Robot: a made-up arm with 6 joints. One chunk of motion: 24 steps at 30 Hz.
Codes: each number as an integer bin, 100 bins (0 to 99) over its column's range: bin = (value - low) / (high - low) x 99, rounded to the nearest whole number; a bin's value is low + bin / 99 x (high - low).
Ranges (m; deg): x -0.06..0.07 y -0.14..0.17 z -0.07..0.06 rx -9..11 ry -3..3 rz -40..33
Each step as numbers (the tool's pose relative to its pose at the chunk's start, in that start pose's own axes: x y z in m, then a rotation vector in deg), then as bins.
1 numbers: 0.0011 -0.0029 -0.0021 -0.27 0.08 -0.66
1 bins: 47 44 52 43 51 53
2 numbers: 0.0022 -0.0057 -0.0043 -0.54 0.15 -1.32
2 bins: 47 43 50 42 52 52
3 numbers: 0.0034 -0.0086 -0.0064 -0.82 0.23 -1.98
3 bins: 48 42 48 40 53 52
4 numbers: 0.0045 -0.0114 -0.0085 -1.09 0.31 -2.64
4 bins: 49 41 47 39 55 51
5 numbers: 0.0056 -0.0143 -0.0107 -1.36 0.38 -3.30
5 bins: 50 40 45 38 56 50
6 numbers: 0.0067 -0.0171 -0.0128 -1.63 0.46 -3.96
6 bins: 51 39 44 36 57 49
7 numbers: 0.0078 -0.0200 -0.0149 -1.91 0.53 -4.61
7 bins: 52 38 42 35 58 48
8 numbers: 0.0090 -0.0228 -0.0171 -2.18 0.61 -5.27
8 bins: 53 37 40 34 60 47
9 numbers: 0.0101 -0.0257 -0.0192 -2.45 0.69 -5.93
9 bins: 53 37 39 32 61 46
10 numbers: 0.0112 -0.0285 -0.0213 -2.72 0.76 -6.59
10 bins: 54 36 37 31 62 45
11 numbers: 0.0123 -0.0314 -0.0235 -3.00 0.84 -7.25
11 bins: 55 35 35 30 63 44
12 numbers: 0.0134 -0.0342 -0.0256 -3.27 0.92 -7.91
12 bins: 56 34 34 28 65 44
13 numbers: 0.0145 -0.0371 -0.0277 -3.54 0.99 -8.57
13 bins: 57 33 32 27 66 43
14 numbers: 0.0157 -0.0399 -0.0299 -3.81 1.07 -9.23
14 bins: 58 32 31 26 67 42
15 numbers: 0.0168 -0.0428 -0.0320 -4.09 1.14 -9.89
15 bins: 58 31 29 24 68 41
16 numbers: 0.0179 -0.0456 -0.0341 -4.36 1.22 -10.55
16 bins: 59 30 27 23 70 40
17 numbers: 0.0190 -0.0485 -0.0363 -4.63 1.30 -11.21
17 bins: 60 29 26 22 71 39
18 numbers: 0.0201 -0.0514 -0.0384 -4.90 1.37 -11.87
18 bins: 61 28 24 20 72 38
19 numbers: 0.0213 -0.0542 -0.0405 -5.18 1.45 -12.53
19 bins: 62 27 22 19 73 37
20 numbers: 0.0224 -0.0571 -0.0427 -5.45 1.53 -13.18
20 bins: 63 26 21 18 75 36
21 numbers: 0.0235 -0.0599 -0.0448 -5.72 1.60 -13.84
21 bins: 64 26 19 16 76 35
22 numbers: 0.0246 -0.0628 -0.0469 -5.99 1.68 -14.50
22 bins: 64 25 18 15 77 35
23 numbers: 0.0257 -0.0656 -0.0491 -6.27 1.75 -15.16
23 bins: 65 24 16 14 78 34
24 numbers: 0.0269 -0.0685 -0.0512 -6.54 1.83 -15.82
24 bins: 66 23 14 12 80 33
